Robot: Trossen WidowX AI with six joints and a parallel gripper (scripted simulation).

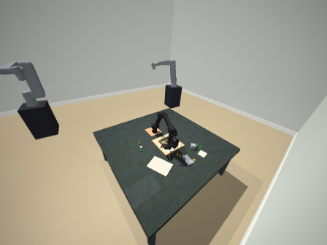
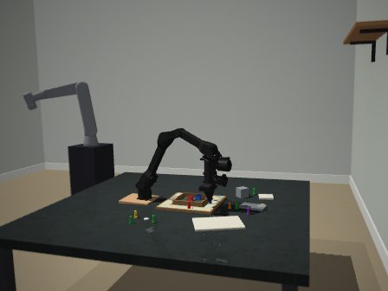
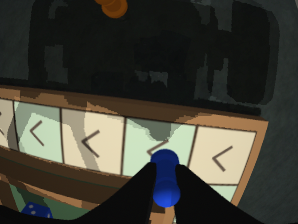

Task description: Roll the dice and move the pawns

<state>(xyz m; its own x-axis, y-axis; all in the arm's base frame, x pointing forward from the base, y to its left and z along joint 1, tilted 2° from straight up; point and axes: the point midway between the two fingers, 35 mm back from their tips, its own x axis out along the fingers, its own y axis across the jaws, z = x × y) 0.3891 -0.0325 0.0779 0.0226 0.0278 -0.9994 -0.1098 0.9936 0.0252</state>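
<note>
Right now my gripper tip is 9 cm past the red pawn, 5 cm to the left of it and 1 cm above it. Round my gripper tip: cream sheet 18 cm to the right, 11 cm ahead, 4 cm below; then green tray 12 cm behind, 6 cm to the left, 4 cm below; then blue pawn 1 cm above.
</note>
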